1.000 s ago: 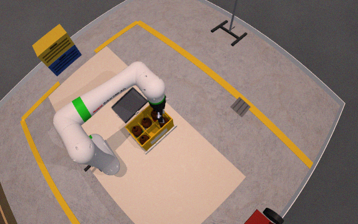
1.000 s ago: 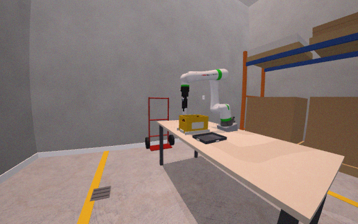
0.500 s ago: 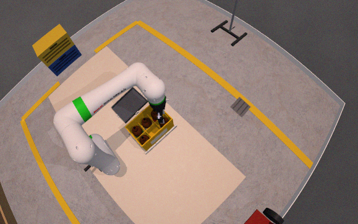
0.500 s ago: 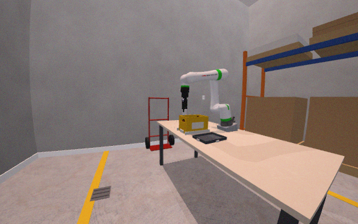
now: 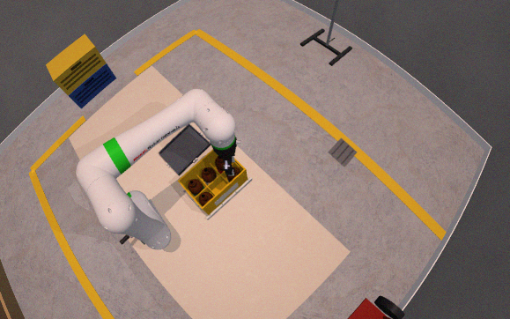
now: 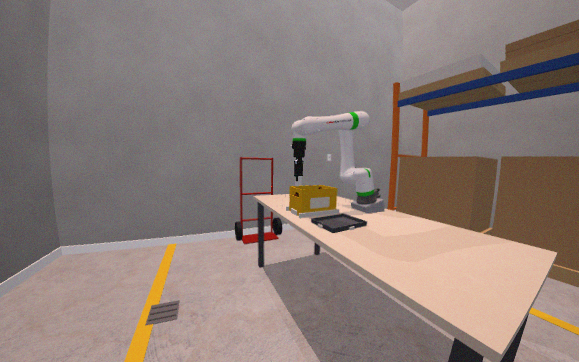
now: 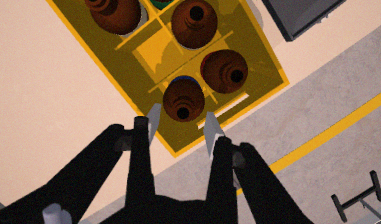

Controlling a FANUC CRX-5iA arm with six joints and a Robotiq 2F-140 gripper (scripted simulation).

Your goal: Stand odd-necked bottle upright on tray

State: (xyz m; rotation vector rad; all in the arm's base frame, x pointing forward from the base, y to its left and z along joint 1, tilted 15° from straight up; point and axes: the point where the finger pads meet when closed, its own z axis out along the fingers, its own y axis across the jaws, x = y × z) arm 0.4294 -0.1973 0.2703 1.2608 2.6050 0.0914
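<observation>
Now: hand 13 cm above the yellow crate, 9 cm past it and 6 cm to the right of it. From my hand the other things lie so: dark tray (34 cm to the left, 20 cm below, 5 cm behind); then brown bottle (13 cm below, 10 cm to the left, 8 cm behind).
</observation>
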